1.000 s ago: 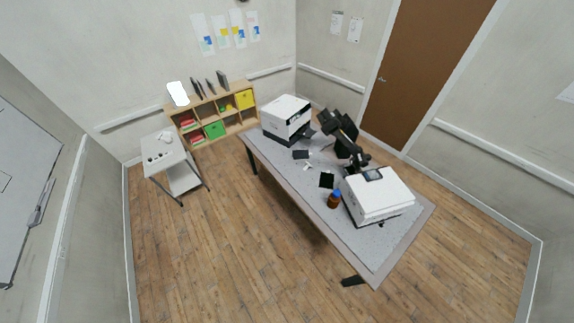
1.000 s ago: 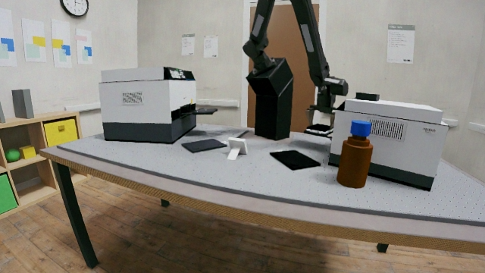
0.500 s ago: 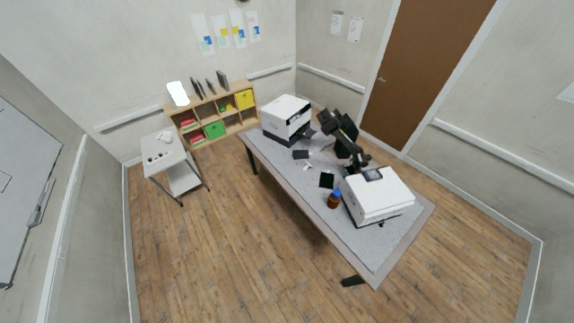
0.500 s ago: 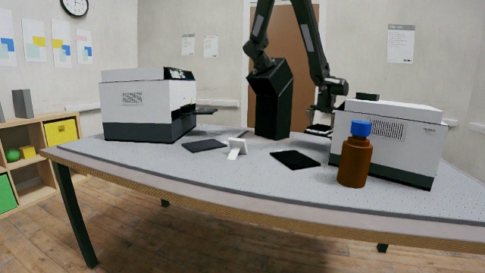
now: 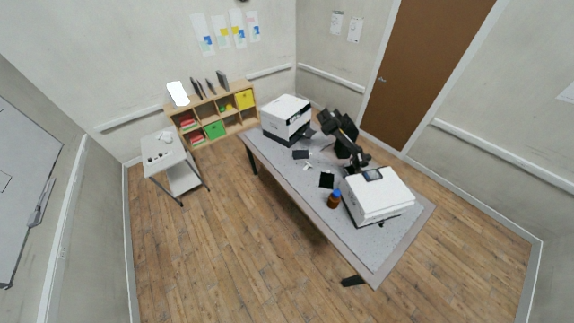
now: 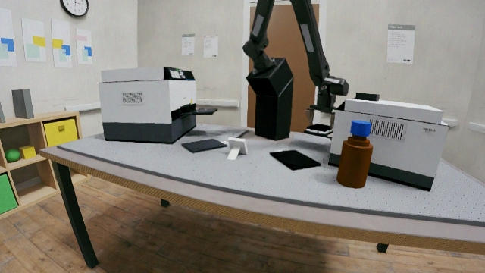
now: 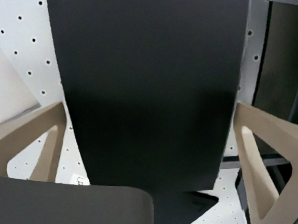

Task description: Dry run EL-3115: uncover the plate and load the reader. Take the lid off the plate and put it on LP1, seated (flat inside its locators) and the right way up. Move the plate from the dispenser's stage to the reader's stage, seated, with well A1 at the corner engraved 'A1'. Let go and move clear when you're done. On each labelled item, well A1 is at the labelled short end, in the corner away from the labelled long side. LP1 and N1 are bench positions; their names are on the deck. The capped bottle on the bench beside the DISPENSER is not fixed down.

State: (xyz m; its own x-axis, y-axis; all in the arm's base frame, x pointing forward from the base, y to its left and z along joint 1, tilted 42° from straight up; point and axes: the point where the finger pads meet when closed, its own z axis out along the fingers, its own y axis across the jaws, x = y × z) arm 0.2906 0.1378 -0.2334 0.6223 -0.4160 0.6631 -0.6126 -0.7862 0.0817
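The white well plate is 10 mm below my hand.
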